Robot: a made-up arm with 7 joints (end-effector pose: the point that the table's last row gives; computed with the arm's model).
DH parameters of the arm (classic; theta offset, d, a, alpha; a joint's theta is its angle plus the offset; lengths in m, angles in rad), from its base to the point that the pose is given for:
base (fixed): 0 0.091 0 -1.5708
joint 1: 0 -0.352 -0.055 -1.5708
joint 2: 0 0.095 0.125 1.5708
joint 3: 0 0 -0.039 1.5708
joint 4: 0 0.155 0.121 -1.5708
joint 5: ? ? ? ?
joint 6: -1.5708 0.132 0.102 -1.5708
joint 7: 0 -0.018 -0.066 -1.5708
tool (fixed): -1.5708 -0.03 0 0
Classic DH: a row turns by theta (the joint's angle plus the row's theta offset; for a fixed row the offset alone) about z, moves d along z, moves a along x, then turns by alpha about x.
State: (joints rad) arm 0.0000 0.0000 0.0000 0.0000 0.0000 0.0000 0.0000
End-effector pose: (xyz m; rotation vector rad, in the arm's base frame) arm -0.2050 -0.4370 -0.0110 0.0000 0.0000 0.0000
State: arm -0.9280 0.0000 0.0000 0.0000 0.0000 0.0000 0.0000
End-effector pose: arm -0.0412 -0.4370 -0.1342 0.0000 -0.9280 0.0000
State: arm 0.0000 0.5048 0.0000 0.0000 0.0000 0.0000 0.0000
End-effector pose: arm -0.2274 -0.3539 -0.0110 0.0000 0.0000 -0.5048
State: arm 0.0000 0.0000 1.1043 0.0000 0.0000 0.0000 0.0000
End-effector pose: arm -0.0599 -0.4370 0.2385 0.0000 1.1043 0.0000
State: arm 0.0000 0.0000 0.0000 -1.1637 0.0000 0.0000 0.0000
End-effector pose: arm -0.1405 -0.1689 -0.0110 0.0000 0.0000 -1.1637
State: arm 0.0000 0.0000 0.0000 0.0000 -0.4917 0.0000 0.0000
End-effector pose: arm -0.0862 -0.4370 -0.1604 0.0000 -0.4917 0.0000
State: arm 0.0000 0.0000 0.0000 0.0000 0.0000 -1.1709 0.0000
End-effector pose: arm -0.2272 -0.4756 -0.0110 0.0000 0.0000 1.1709
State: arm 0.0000 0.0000 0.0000 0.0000 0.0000 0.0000 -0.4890
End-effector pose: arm -0.2050 -0.4434 0.0235 -0.4890 0.0000 0.0000
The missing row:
joint 5: 0 -0.121 -0.339 -1.5708
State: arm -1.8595 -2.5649 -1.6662 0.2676 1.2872 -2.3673 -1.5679
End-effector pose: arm 0.0694 -0.3921 0.4839 -0.1032 -0.3461 -1.1465
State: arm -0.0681 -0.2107 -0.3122 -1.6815 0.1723 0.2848 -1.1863
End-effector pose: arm -0.0983 -0.1193 0.0907 -0.4146 0.8987 -1.4270
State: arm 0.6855 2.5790 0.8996 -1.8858 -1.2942 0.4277 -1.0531
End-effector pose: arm -0.0661 -0.2165 0.0132 0.6157 -1.2784 0.3086
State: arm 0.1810 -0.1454 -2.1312 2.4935 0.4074 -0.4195 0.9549
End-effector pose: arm -0.1302 -0.5207 0.1616 -1.7588 0.2295 0.9864
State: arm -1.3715 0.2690 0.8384 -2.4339 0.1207 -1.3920 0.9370
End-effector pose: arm 0.2312 -0.1134 0.2837 1.4317 -0.9412 -0.8767
